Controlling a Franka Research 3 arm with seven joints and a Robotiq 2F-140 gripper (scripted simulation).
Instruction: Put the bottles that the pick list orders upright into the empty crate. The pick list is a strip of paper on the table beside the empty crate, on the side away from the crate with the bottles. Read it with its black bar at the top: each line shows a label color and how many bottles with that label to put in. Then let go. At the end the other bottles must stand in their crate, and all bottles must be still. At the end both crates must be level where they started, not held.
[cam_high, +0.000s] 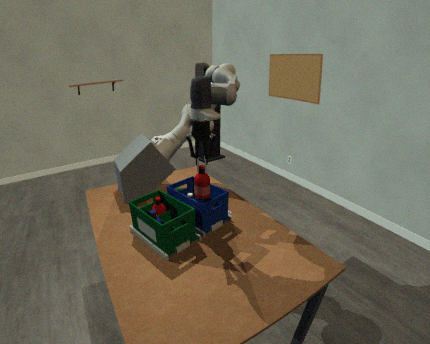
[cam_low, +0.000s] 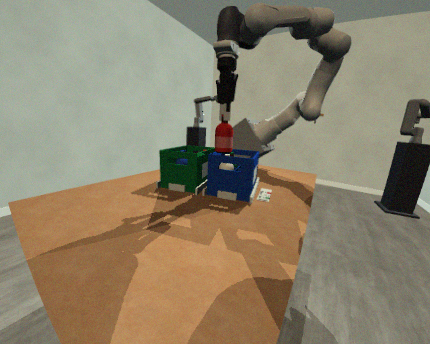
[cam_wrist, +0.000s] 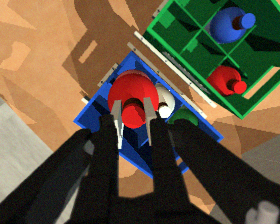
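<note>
My hand is 90 mm past the white bottle, 10 mm to the left of it and 260 mm above it. The rest, counted from my hand: green crate 60 mm behind, 200 mm to the right, 260 mm below; then green bottle 170 mm behind, 30 mm to the right, 260 mm below; then blue crate 90 mm behind, 30 mm to the left, 260 mm below.
</note>
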